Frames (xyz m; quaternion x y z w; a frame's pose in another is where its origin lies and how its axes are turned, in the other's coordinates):
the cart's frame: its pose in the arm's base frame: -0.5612 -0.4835 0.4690 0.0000 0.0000 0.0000 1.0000
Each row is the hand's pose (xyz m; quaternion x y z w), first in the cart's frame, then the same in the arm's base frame.
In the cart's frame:
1: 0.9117 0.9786 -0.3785 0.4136 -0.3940 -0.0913 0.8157
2: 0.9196 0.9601 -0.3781 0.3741 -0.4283 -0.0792 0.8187
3: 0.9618 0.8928 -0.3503 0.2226 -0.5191 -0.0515 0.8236
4: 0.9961 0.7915 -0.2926 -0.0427 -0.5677 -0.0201 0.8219
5: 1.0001 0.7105 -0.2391 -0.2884 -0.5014 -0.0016 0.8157
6: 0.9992 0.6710 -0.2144 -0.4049 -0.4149 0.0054 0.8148
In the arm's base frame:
1: 0.3505 0.4951 0.0905 0.4136 -0.3940 -0.0913 0.8157
2: 0.3584 0.4766 0.0909 0.3741 -0.4283 -0.0792 0.8187
3: 0.4006 0.4093 0.1187 0.2226 -0.5191 -0.0515 0.8236
4: 0.4349 0.3080 0.1764 -0.0427 -0.5677 -0.0201 0.8219
5: 0.4389 0.2270 0.2299 -0.2884 -0.5014 -0.0016 0.8157
6: 0.4380 0.1875 0.2546 -0.4049 -0.4149 0.0054 0.8148

